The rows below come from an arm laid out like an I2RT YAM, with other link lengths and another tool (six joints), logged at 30 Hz.
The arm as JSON. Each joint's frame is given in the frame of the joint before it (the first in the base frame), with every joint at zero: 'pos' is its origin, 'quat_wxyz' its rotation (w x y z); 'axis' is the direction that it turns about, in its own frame. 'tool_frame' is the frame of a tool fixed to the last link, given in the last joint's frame.
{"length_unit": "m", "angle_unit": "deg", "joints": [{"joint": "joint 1", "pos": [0.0, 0.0, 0.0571], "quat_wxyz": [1.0, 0.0, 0.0, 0.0], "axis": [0.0, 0.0, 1.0]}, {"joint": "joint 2", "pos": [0.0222, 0.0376, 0.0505], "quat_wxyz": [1.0, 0.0, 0.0, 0.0], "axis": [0.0, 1.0, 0.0]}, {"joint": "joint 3", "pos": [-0.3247, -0.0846, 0.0], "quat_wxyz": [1.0, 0.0, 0.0, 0.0], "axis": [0.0, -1.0, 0.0]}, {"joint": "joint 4", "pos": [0.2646, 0.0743, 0.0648], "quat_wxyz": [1.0, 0.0, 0.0, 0.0], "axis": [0.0, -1.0, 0.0]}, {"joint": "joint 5", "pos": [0.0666, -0.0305, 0.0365], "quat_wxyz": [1.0, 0.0, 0.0, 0.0], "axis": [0.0, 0.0, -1.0]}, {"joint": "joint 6", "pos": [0.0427, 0.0, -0.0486], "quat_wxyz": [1.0, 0.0, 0.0, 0.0], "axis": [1.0, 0.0, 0.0]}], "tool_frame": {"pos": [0.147, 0.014, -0.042], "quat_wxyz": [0.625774, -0.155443, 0.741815, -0.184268]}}
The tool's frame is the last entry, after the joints.
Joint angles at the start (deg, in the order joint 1, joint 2, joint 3, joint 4, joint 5, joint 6):
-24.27, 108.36, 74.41, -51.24, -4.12, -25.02
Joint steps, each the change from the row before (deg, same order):
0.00, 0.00, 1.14, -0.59, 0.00, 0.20
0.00, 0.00, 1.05, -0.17, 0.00, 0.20
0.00, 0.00, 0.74, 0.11, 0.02, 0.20
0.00, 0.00, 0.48, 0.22, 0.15, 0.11
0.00, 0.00, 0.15, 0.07, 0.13, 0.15
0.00, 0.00, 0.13, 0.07, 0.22, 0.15
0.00, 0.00, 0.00, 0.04, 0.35, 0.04
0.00, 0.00, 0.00, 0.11, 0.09, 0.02
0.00, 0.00, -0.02, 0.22, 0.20, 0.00
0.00, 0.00, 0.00, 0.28, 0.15, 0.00
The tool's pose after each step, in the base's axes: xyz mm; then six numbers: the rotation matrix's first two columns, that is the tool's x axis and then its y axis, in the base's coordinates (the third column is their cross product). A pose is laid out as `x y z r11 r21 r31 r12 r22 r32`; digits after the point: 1 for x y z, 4 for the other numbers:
321.4 -138.9 66.6 -0.8779 -0.4756 0.0554 -0.4776 0.8780 -0.0310
326.5 -141.0 70.9 -0.8803 -0.4722 0.0460 -0.4740 0.8795 -0.0428
331.0 -142.9 73.8 -0.8825 -0.4689 0.0371 -0.4703 0.8808 -0.0543
334.4 -144.9 75.7 -0.8839 -0.4667 0.0315 -0.4677 0.8815 -0.0653
335.4 -145.7 76.3 -0.8853 -0.4640 0.0307 -0.4650 0.8826 -0.0693
336.1 -146.7 76.8 -0.8868 -0.4611 0.0314 -0.4621 0.8837 -0.0741
335.8 -147.8 76.8 -0.8875 -0.4595 0.0356 -0.4609 0.8840 -0.0782
336.1 -148.3 76.7 -0.8878 -0.4589 0.0356 -0.4603 0.8841 -0.0806
336.7 -149.2 76.5 -0.8881 -0.4583 0.0362 -0.4597 0.8840 -0.0855
337.6 -150.2 76.4 -0.8884 -0.4578 0.0352 -0.4590 0.8838 -0.0909

